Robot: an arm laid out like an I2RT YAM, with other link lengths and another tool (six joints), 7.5 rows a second.
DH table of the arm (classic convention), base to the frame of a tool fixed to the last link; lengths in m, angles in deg. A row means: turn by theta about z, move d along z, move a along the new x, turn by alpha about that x. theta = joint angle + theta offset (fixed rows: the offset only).
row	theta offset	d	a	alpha
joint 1	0.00	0.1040	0.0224	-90.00
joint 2	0.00	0.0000	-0.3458	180.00
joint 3	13.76	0.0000	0.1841	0.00
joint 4	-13.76	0.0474	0.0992	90.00
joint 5	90.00	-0.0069	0.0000	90.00
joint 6	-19.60	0.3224	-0.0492	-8.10
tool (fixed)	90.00	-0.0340	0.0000	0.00
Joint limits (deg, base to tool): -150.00..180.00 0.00..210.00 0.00..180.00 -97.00..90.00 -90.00..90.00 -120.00..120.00
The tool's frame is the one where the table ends.
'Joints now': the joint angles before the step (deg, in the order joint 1, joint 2, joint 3, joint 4, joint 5, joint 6). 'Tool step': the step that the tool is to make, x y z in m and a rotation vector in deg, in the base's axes. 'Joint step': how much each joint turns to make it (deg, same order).
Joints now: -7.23, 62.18, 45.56, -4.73, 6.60, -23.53
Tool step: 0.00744, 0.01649, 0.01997, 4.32, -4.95, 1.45
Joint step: 0.00, -0.99, -2.65, 5.67, -3.00, 4.17
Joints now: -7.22, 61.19, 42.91, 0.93, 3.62, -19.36
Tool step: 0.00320, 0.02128, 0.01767, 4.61, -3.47, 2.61
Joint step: 0.00, -0.77, -1.16, 3.13, -3.89, 4.10
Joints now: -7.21, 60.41, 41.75, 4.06, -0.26, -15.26
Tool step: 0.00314, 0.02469, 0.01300, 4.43, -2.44, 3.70
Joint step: -0.03, 0.12, -1.25, 3.41, -4.74, 3.70
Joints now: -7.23, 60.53, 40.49, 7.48, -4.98, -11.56
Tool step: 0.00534, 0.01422, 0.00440, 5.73, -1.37, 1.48
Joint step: -0.06, 1.16, -2.62, 5.01, -2.72, 5.45
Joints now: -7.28, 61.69, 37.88, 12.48, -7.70, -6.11
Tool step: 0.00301, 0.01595, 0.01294, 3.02, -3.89, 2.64
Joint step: 0.01, 0.99, -5.02, 9.98, -3.16, 3.05
